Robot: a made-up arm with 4 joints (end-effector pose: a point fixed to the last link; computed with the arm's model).
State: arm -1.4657 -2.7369 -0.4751 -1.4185
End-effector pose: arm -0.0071 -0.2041 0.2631 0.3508 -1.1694 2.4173
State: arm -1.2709 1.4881 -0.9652 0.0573
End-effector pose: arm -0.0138 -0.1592 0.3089 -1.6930 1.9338 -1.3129
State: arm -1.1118 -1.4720 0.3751 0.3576
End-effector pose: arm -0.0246 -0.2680 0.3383 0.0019 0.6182 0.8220
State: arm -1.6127 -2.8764 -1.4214 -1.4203
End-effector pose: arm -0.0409 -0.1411 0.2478 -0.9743 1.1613 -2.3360
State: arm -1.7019 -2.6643 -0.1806 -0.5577
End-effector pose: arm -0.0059 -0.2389 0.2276 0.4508 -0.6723 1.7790
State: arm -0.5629 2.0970 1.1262 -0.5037
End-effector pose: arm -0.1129 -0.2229 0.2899 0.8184 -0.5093 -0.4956
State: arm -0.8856 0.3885 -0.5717 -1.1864
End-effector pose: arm 0.0004 -0.2284 0.2898 -0.1460 -2.7625 -1.0710
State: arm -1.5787 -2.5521 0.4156 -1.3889
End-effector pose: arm -0.0312 -0.2582 0.2899 -0.6144 -0.8141 1.8884
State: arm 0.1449 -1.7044 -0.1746 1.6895
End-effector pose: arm 0.0648 -0.2657 0.3744 -0.0128 2.2568 -0.5895
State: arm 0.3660 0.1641 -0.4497 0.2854
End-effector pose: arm 0.0971 -0.2027 0.3029 0.9050 -2.2545 -1.2219
